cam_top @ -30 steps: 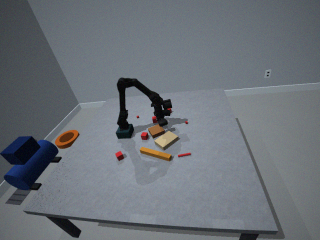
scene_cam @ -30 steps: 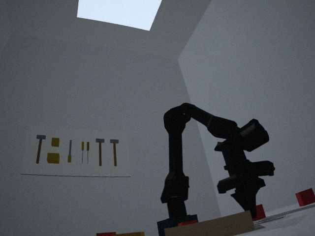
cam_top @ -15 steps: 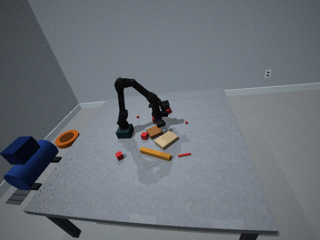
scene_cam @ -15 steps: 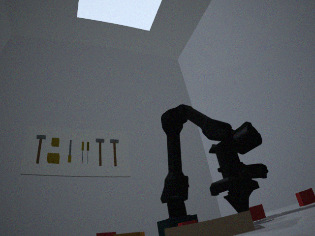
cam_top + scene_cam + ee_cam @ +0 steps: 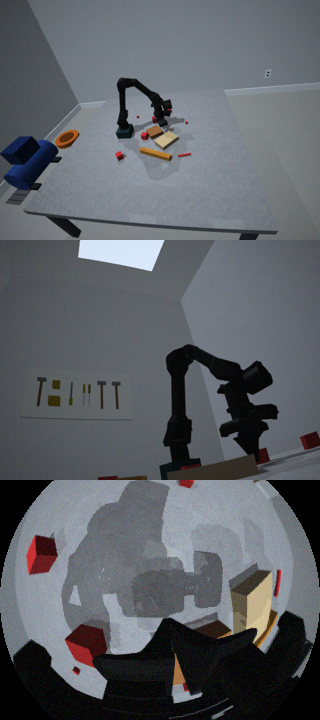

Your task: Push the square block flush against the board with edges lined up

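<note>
Right now my gripper tip is 30 mm short of the tan board and 170 mm to the left of it. Round my gripper tip: brown square block (60 mm behind, 60 mm to the right); then long orange bar (50 mm behind, 280 mm to the right); then red stick (130 mm ahead, 320 mm to the right).
</note>
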